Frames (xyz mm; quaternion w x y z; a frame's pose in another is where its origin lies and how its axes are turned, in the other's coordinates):
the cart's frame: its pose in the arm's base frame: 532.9 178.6 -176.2 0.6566 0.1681 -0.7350 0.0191
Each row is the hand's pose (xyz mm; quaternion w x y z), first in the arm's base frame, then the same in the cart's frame.
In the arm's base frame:
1: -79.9 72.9 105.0 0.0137 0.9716 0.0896 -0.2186
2: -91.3 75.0 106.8 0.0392 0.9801 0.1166 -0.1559
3: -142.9 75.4 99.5 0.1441 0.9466 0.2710 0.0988
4: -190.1 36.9 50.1 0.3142 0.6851 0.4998 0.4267
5: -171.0 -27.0 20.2 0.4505 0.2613 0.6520 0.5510
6: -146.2 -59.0 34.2 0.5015 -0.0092 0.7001 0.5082
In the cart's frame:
1: 346.5 121.3 575.3 0.1023 0.4767 0.0136 -0.8730
2: 348.7 126.8 585.5 0.1018 0.5246 0.0604 -0.8431
3: 345.7 139.8 635.9 0.0564 0.6751 0.2824 -0.6792
4: 310.1 106.8 697.5 0.0377 -0.7202 -0.6178 0.3134
5: 293.6 35.6 699.2 0.1290 -0.5133 -0.8469 -0.0515
6: 312.3 1.4 681.4 0.1771 -0.2966 -0.9139 -0.2132

